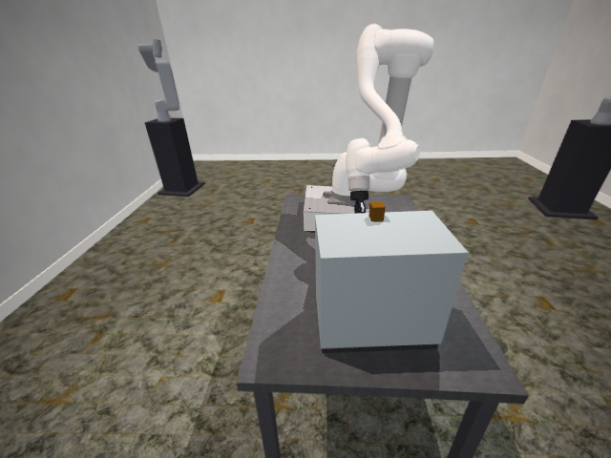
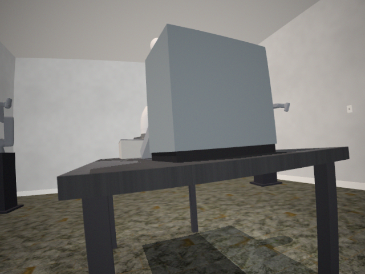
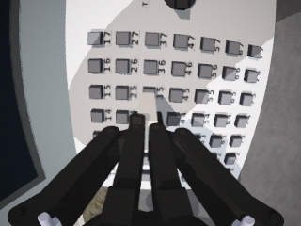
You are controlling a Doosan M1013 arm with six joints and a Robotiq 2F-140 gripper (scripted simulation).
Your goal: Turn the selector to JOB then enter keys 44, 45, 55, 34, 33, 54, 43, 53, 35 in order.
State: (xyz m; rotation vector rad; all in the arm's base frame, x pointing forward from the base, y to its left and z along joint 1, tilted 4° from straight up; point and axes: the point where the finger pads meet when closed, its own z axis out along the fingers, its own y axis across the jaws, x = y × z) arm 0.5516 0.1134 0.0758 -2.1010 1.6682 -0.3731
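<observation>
My hand is 40 mm past the key, 30 mm to the right of it and 90 mm above it. Also, from my hand: black selector knob 30 mm ahead, 130 mm to the right, 70 mm below; then white keypad panel 30 mm ahead, 10 mm to the right, 110 mm below.
</observation>
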